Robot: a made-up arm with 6 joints. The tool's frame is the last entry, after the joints. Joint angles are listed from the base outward. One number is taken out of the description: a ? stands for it. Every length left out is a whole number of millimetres.
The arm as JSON. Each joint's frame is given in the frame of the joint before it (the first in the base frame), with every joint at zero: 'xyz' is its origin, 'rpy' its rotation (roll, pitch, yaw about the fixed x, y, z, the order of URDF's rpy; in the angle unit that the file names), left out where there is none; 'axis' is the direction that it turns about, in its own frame. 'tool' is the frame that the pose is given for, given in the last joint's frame.
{
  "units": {
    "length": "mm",
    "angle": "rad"
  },
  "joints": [
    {
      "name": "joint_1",
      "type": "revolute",
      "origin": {
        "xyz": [
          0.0,
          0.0,
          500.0
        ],
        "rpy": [
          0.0,
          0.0,
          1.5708
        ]
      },
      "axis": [
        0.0,
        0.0,
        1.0
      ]
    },
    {
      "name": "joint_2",
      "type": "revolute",
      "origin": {
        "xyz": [
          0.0,
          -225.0,
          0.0
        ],
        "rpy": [
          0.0,
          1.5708,
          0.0
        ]
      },
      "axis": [
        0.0,
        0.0,
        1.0
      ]
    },
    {
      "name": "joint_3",
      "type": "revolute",
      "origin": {
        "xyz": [
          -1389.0,
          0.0,
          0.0
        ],
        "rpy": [
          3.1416,
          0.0,
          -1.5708
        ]
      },
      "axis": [
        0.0,
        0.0,
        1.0
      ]
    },
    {
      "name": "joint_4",
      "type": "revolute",
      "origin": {
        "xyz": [
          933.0,
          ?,
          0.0
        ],
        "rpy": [
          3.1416,
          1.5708,
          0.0
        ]
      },
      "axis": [
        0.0,
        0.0,
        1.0
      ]
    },
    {
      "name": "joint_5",
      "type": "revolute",
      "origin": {
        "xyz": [
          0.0,
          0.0,
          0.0
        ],
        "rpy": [
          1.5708,
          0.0,
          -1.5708
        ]
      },
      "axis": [
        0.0,
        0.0,
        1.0
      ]
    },
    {
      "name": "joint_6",
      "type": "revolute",
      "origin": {
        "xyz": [
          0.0,
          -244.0,
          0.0
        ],
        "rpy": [
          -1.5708,
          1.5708,
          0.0
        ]
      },
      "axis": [
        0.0,
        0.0,
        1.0
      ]
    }
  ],
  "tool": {
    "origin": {
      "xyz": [
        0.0,
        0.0,
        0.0
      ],
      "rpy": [
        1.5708,
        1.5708,
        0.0
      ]
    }
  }
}
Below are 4 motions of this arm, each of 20 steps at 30 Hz.
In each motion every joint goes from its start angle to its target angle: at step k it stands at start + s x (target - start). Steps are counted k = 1, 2, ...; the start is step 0. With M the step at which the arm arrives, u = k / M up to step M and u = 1 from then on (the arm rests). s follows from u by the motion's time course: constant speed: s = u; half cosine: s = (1 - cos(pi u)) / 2; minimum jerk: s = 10 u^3 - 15 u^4 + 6 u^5.
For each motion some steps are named. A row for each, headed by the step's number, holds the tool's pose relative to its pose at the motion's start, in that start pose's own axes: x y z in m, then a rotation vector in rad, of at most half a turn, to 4 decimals.
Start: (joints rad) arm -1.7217 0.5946 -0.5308 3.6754 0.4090 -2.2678
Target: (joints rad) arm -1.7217 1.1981 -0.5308 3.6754 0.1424 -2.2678
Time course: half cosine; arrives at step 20
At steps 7, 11, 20:
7: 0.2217 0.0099 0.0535 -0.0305 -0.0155 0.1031
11: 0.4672 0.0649 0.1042 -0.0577 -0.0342 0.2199
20: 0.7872 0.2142 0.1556 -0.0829 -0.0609 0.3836

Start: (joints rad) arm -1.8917 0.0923 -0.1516 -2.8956 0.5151 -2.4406
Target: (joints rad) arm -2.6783 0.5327 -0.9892 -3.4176 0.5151 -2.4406
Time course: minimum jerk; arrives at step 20
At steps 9, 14, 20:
9: 0.3747 0.1468 -0.6076 0.4188 0.4248 0.3533
14: 0.3817 0.4825 -1.1761 0.9920 0.8065 0.7022
20: 0.3063 0.6319 -1.3119 1.2303 0.9299 0.8333

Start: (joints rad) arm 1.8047 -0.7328 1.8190 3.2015 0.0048 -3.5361
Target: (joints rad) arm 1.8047 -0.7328 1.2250 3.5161 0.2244 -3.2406
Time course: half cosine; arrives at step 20
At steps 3, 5, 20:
3: 0.0051 -0.0137 -0.0387 -0.0333 0.0418 -0.0148
5: 0.0103 -0.0372 -0.1042 -0.0894 0.1130 -0.0375
20: -0.1335 -0.2574 -0.6798 -0.6012 0.8079 -0.1055

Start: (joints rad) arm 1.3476 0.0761 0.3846 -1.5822 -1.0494 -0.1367
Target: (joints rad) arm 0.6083 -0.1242 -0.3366 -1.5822 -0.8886 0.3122
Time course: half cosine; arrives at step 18
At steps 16, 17, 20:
16: -0.9391 -0.4034 0.0992 -0.0304 -0.8488 -0.3725
17: -0.9597 -0.4131 0.0906 -0.0284 -0.8670 -0.3821
20: -0.9666 -0.4163 0.0876 -0.0277 -0.8731 -0.3853

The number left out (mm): 175.0
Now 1 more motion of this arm.
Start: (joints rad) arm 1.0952 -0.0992 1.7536 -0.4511 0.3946 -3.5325
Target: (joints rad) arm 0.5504 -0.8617 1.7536 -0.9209 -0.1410 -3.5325
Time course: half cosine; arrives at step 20
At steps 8, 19, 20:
8: 0.1113 -0.5894 -0.2387 0.0479 -0.0705 -0.1793
19: -0.3331 -1.8164 -0.3321 0.0959 -0.4156 -0.6020
20: -0.3415 -1.8269 -0.3311 0.0958 -0.4201 -0.6063

